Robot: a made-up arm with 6 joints.
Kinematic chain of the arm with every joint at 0, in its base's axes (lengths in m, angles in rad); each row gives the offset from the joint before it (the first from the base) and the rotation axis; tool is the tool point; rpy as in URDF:
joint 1: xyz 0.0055 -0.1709 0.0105 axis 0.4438 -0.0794 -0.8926
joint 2: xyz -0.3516 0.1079 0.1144 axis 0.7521 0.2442 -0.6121
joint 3: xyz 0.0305 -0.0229 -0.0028 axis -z
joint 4: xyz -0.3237 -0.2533 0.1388 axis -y
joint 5: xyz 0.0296 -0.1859 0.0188 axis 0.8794 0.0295 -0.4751
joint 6: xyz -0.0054 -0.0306 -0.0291 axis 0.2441 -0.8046 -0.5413
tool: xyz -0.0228 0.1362 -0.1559 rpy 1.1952 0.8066 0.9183
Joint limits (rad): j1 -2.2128..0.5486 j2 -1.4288..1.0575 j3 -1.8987..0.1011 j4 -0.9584..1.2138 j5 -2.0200..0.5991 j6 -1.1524..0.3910
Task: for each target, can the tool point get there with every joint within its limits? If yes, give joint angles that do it. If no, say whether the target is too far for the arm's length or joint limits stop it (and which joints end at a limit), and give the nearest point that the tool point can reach.
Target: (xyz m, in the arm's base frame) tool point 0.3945 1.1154 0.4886
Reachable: no: too far | nearest point 0.1864 0.5744 0.3696 | short by 0.592 m
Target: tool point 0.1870 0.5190 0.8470
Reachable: no: joint limits stop it (at a limit: joint 2, joint 5, joint 6) | nearest point 0.1380 0.3620 0.6700 | short by 0.242 m
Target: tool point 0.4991 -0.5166 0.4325
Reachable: yes | joints -1.8832 0.6571 -0.9862 -0.7386 0.0617 -0.5878
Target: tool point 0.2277 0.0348 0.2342
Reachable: yes | joints -0.0943 -0.6381 -1.6699 1.0492 -0.7370 -0.4192
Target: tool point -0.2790 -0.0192 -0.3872
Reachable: no: joint limits stop it (at a limit: joint 1, joint 2, joint 6) | nearest point -0.3433 -0.1377 -0.3448 | short by 0.141 m
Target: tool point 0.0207 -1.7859 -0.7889
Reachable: no: too far | nearest point -0.1188 -0.9783 -0.1352 | short by 1.048 m
